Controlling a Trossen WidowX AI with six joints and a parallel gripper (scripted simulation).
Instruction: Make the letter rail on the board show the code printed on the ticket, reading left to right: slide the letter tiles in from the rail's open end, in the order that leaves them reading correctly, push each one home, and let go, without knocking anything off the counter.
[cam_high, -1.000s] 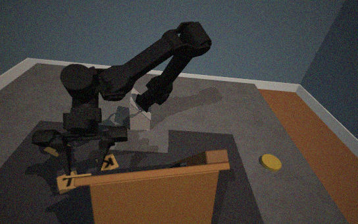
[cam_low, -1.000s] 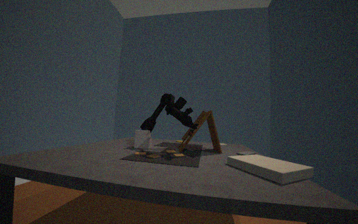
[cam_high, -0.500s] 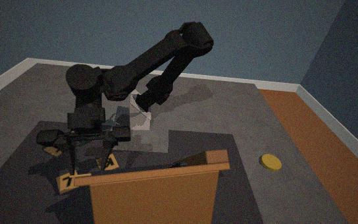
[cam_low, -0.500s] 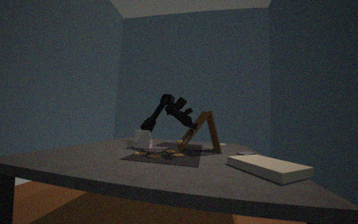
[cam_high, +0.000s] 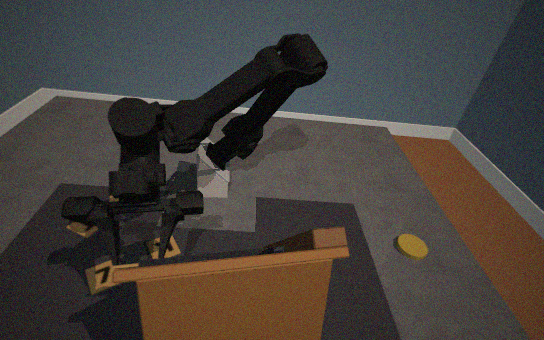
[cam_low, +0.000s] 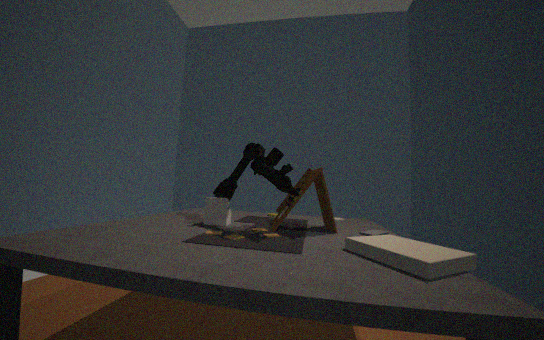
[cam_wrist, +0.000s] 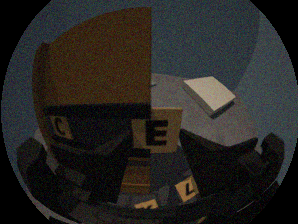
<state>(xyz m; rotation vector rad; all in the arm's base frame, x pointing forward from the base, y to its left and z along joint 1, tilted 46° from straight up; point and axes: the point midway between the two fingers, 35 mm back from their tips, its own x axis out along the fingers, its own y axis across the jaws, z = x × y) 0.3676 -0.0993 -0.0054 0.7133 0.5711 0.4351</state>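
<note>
The ticket lies 10 cm to the left of my gripper tip, 8 cm below it and 7 cm behind it. Also, from my gripper tip: dark mat 19 cm behind, 16 cm below, 7 cm to the left; tile 31 cm behind, 16 cm below, 15 cm to the right; long white slab 34 cm ahead, 27 cm to the right, 14 cm below.
</note>
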